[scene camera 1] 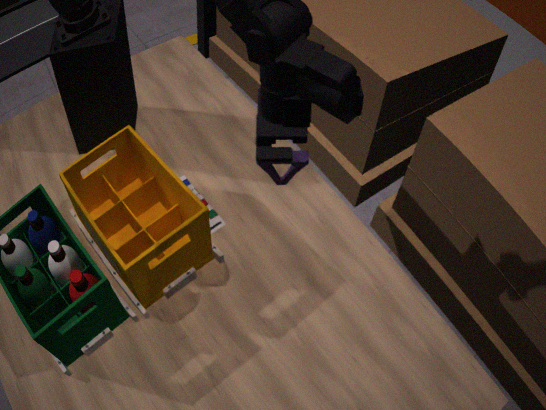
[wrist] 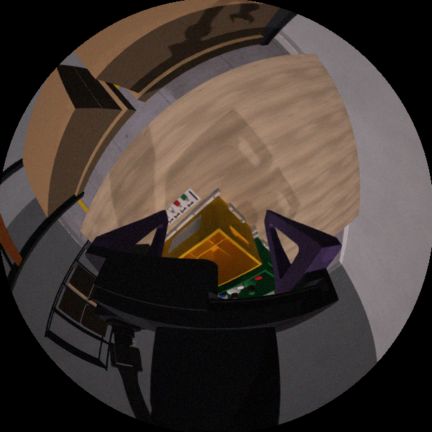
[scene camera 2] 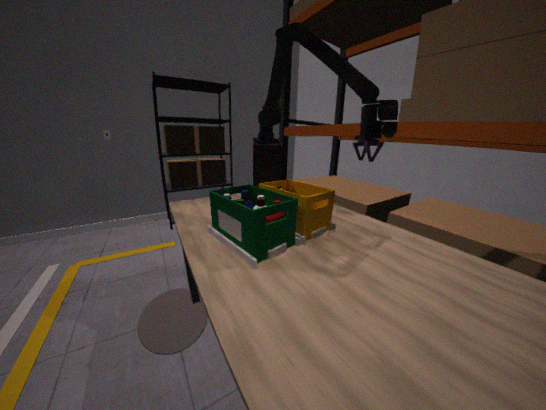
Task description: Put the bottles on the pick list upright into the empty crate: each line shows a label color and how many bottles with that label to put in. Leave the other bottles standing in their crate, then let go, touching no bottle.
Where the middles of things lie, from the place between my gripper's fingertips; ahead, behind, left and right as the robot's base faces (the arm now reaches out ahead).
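Labels:
By the blue bottle [scene camera 1: 42, 230] I can tell where my gripper is: it is a good way above the bottle, far to the left of it and a fair way beyond it.

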